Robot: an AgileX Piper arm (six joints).
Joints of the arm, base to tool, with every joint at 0 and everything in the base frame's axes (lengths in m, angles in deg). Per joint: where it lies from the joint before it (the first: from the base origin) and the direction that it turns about. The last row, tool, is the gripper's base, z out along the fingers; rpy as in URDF.
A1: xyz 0 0 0.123 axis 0 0 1
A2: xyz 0 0 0 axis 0 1 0
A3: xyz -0.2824 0 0.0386 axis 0 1 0
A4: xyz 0.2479 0 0.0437 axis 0.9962 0 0.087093
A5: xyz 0 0 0 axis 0 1 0
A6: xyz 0.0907 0 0.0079 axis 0.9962 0 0.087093
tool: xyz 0 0 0 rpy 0 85.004 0
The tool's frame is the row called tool.
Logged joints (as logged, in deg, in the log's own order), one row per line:
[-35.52 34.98 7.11 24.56 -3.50 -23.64]
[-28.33 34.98 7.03 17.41 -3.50 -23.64]
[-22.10 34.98 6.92 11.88 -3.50 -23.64]
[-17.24 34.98 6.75 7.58 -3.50 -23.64]
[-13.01 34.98 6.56 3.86 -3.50 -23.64]
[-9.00 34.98 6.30 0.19 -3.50 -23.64]
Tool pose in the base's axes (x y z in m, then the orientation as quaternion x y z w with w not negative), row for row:
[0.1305 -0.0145 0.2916 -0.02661 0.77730 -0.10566 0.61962]
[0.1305 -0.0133 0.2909 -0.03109 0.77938 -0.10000 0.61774]
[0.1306 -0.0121 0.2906 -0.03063 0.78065 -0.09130 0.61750]
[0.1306 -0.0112 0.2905 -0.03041 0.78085 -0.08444 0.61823]
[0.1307 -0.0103 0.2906 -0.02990 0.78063 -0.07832 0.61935]
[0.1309 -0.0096 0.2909 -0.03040 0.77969 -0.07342 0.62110]
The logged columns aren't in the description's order. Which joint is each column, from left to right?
Columns, left to right: A4, A2, A5, A6, A1, A3.
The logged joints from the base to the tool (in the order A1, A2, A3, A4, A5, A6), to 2 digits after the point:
[-3.50 34.98 -23.64 -35.52 7.11 24.56]
[-3.50 34.98 -23.64 -28.33 7.03 17.41]
[-3.50 34.98 -23.64 -22.10 6.92 11.88]
[-3.50 34.98 -23.64 -17.24 6.75 7.58]
[-3.50 34.98 -23.64 -13.01 6.56 3.86]
[-3.50 34.98 -23.64 -9.00 6.30 0.19]

